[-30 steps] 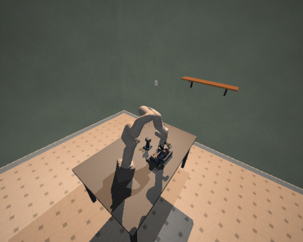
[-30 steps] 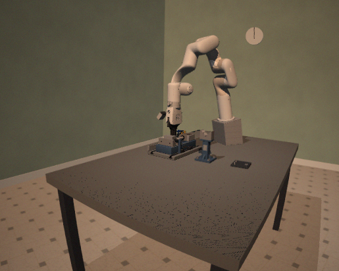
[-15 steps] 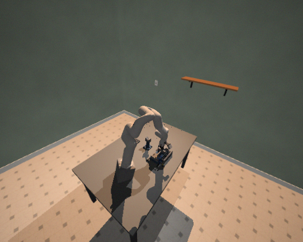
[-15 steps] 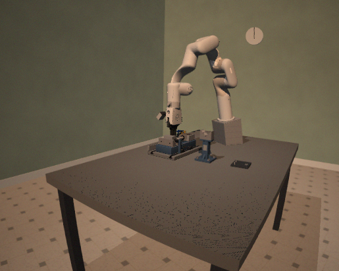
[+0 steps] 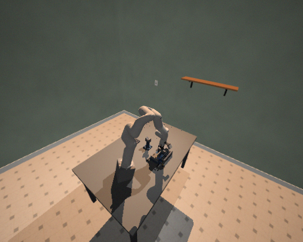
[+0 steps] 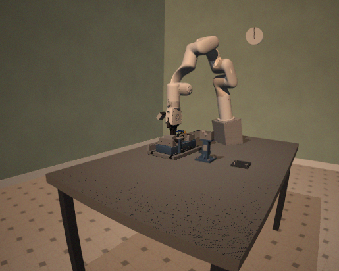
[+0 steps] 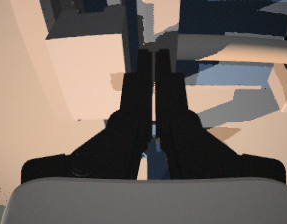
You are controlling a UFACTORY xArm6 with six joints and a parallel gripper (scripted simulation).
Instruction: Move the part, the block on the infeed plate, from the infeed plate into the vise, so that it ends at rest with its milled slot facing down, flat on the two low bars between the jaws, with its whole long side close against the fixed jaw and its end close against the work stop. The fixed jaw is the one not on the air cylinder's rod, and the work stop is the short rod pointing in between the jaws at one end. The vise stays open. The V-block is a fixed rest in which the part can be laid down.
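The part is 30 mm below my hand, 30 mm ahead of it and 10 mm to the right of it. Round my hand: air cylinder rod: 60 mm behind, 40 mm below, 10 mm to the left; then work stop: 40 mm to the left, 40 mm ahead, 30 mm below; then vise base rail: 90 mm to the right, 80 mm below, 50 mm behind.
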